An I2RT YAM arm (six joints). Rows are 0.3 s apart.
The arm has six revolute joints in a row. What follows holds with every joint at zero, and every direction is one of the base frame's. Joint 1 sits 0.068 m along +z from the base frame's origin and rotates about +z. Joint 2 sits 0.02 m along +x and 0.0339 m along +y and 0.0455 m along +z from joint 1 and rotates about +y. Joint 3 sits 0.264 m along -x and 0.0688 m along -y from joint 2 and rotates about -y. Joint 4 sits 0.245 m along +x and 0.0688 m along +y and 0.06 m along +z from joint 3 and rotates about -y. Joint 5 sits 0.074 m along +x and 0.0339 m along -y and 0.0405 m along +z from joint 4 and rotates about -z. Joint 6 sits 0.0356 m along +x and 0.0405 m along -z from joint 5 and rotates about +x. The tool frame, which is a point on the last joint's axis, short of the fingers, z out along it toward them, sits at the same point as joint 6; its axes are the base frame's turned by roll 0, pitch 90 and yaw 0 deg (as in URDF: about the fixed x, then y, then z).
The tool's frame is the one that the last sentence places.
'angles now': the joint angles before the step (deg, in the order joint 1, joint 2, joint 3, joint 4, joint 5, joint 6). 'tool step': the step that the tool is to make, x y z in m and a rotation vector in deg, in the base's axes. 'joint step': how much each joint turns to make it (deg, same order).
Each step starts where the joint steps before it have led.
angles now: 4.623, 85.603, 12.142, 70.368, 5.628, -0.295
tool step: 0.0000, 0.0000, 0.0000, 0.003, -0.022, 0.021
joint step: -0.004, 0.017, -0.005, 0.044, -0.025, 0.000
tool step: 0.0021, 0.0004, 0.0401, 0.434, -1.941, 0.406
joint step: -0.008, -12.481, 4.601, -15.137, -0.424, 0.262
